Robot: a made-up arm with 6 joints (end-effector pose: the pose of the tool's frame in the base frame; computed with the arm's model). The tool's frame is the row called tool.
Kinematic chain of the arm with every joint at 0, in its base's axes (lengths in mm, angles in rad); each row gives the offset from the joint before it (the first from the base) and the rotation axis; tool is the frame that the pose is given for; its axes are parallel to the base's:
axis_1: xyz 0 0 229 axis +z
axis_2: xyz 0 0 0 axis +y
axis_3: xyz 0 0 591 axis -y
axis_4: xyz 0 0 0 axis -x
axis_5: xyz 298 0 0 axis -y
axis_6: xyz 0 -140 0 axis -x
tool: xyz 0 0 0
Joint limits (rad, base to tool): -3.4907..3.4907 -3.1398..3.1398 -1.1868..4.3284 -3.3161..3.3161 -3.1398..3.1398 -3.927..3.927
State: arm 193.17 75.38 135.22 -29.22 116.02 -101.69
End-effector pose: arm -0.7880 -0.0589 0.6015 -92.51 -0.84 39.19
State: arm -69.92 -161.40 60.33 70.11 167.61 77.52
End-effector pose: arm -0.1557 0.2873 -0.6277 -16.63 -36.56 -55.37
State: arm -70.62 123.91 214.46 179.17 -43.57 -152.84
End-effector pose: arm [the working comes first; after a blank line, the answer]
Working (the frame after each row of the table, in the pose's form):
after axis_1: 0.0000 0.0000 0.2290 0.00 0.00 -70.62
after axis_2: 0.0000 0.0000 0.2290 180.00 56.09 109.38
after axis_3: 0.1628 -0.4627 -0.1007 180.00 -89.45 109.38
after axis_4: 0.1628 -0.4627 -0.1007 0.83 -89.45 109.38
after axis_5: 0.1618 -0.4600 0.1973 0.01 -45.88 110.20
after axis_6: 0.2932 -0.4116 0.1973 152.85 -45.88 110.20

0.2932 -0.4116 0.1973 152.85 -45.88 110.20
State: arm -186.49 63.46 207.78 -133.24 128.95 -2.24
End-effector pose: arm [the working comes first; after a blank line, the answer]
Working (the frame after each row of the table, in the pose's form):
after axis_1: 0.0000 0.0000 0.2290 0.00 0.00 173.51
after axis_2: 0.0000 0.0000 0.2290 0.00 63.46 173.51
after axis_3: -0.5253 0.0598 0.4931 180.00 -35.68 -6.49
after axis_4: -0.5253 0.0598 0.4931 -46.76 -35.68 -6.49
after axis_5: -0.2848 0.0324 0.6669 -143.63 -3.79 138.91
after axis_6: -0.3548 -0.0562 0.7497 -141.39 -3.79 138.91

-0.3548 -0.0562 0.7497 -141.39 -3.79 138.91
